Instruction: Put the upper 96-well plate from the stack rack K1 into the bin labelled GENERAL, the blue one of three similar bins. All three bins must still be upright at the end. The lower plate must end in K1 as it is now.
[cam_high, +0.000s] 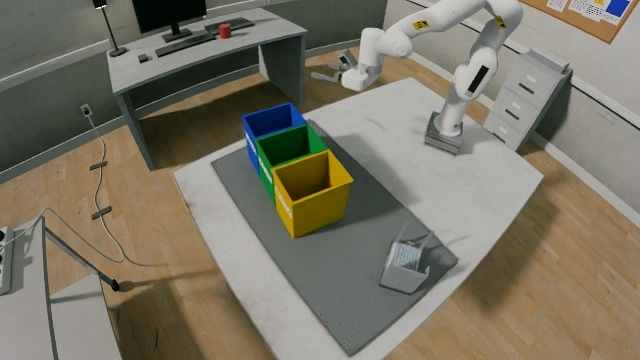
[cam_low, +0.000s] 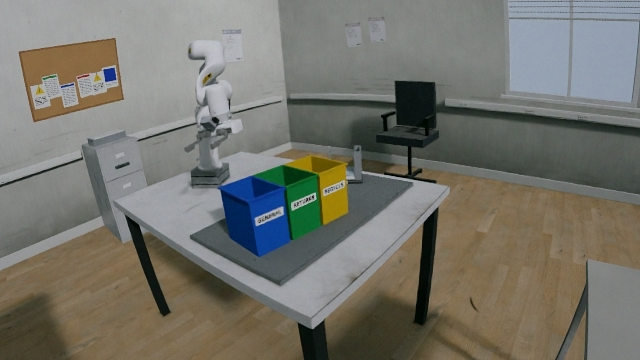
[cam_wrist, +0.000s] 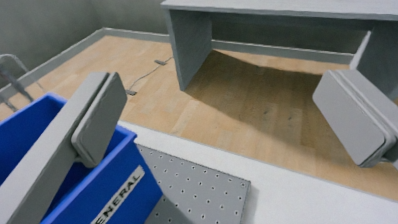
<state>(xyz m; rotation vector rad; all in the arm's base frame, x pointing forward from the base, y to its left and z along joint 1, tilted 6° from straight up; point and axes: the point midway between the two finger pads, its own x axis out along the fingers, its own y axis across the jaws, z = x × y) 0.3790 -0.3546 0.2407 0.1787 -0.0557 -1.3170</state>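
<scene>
Right now the white plate is 230 mm ahead of my hand, 560 mm to the left of it and 260 mm below it. The rest, counted from my hand: green bin: 250 mm ahead, 110 mm to the left, 200 mm below; blue general bin: 210 mm ahead, 20 mm to the right, 200 mm below; yellow bin: 280 mm ahead, 240 mm to the left, 200 mm below.
</scene>
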